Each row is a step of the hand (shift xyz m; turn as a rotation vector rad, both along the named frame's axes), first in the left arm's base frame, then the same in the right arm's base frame.
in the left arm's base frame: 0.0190 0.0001 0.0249 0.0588 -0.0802 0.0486
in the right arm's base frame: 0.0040 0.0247 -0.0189 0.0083 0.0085 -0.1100
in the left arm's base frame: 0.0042 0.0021 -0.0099 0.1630 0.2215 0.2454
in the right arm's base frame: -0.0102 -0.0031 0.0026 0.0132 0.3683 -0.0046
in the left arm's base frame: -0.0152 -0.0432 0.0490 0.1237 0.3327 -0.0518
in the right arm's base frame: 0.0529 -0.0025 -0.0412 -0.1867 0.2296 0.2028
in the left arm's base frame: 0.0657 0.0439 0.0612 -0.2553 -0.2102 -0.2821
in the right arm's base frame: -0.0119 0.0964 -0.0236 0.0234 -0.4272 0.0766
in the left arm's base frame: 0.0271 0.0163 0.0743 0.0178 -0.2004 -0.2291
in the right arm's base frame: 0.0294 0.0699 -0.0278 -0.1318 -0.2616 -0.0846
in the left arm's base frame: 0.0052 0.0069 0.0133 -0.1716 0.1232 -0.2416
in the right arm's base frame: 0.0042 0.0151 -0.0021 -0.0718 -0.1568 0.2706
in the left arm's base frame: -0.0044 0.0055 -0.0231 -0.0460 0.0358 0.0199
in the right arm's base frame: -0.0140 -0.0133 0.0145 0.0388 0.0136 0.0459
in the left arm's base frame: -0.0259 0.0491 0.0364 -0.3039 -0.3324 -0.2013
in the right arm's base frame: 0.0336 0.0416 0.0393 0.1369 -0.4736 -0.0171
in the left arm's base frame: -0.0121 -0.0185 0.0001 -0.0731 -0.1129 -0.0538
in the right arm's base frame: 0.0121 -0.0169 -0.0075 0.0356 -0.1377 -0.0274
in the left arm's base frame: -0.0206 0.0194 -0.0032 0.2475 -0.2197 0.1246
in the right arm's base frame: 0.0083 0.0005 0.0272 -0.0431 0.0576 -0.3462
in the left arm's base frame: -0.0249 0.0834 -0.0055 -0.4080 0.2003 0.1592
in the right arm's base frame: -0.0027 0.0366 0.0791 0.3548 0.0373 0.3235
